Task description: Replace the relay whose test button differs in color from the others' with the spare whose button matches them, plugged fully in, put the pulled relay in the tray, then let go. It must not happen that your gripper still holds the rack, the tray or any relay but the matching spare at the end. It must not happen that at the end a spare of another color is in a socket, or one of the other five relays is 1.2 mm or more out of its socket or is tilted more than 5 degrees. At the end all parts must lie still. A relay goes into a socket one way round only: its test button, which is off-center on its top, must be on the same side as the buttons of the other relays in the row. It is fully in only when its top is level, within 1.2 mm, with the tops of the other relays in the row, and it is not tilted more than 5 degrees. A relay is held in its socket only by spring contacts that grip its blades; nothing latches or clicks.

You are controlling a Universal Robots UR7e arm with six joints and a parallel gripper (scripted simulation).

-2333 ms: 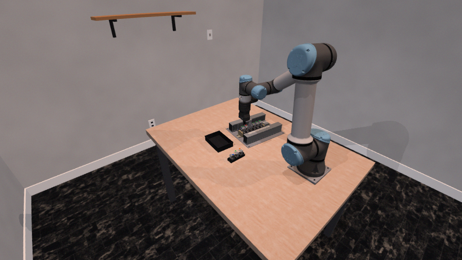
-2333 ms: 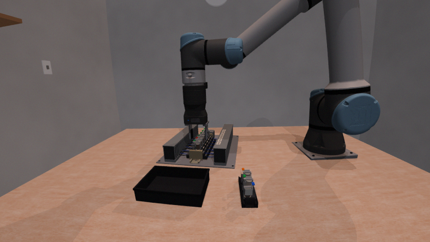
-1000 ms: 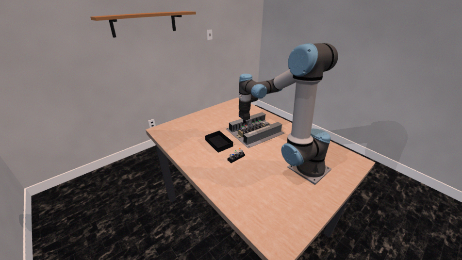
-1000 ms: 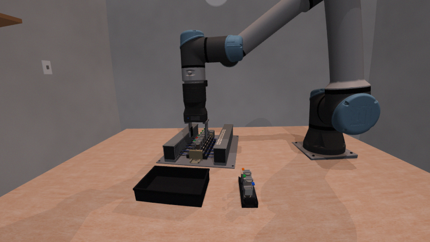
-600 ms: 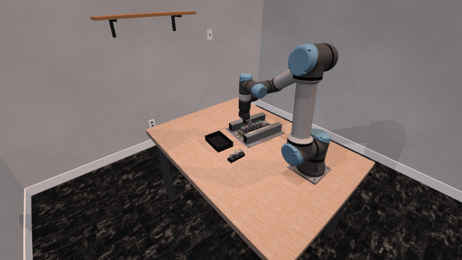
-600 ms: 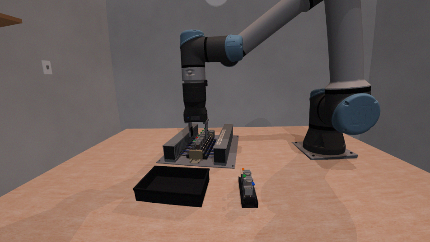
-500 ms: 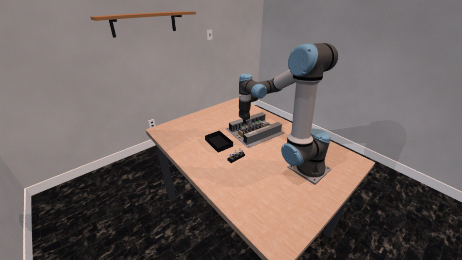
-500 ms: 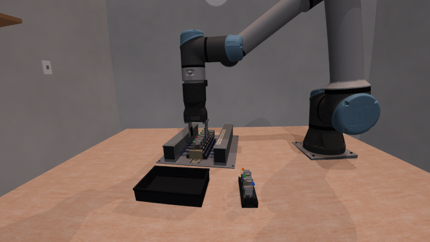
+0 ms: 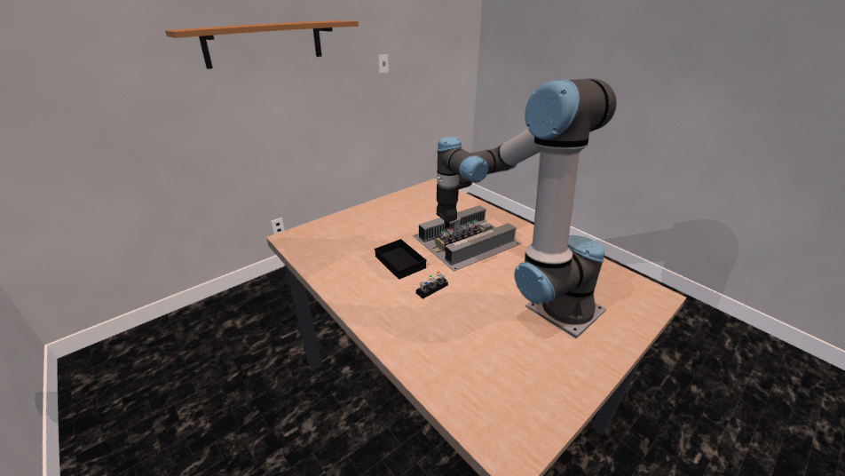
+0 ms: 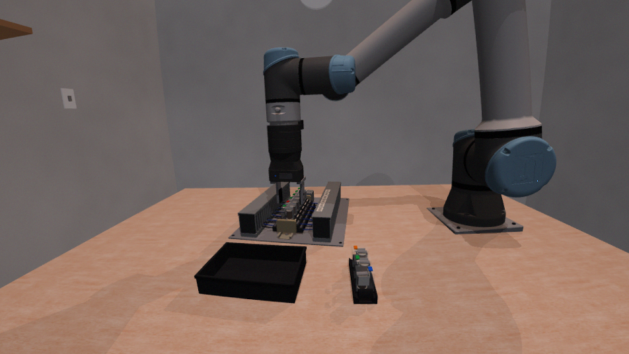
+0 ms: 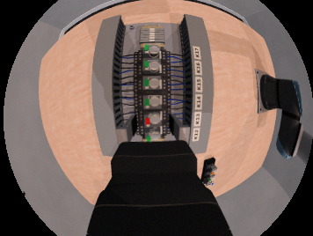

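The relay lies 4 cm below my hand. Also, from my hand: black tray (4 cm ahead, 21 cm to the left, 7 cm below).
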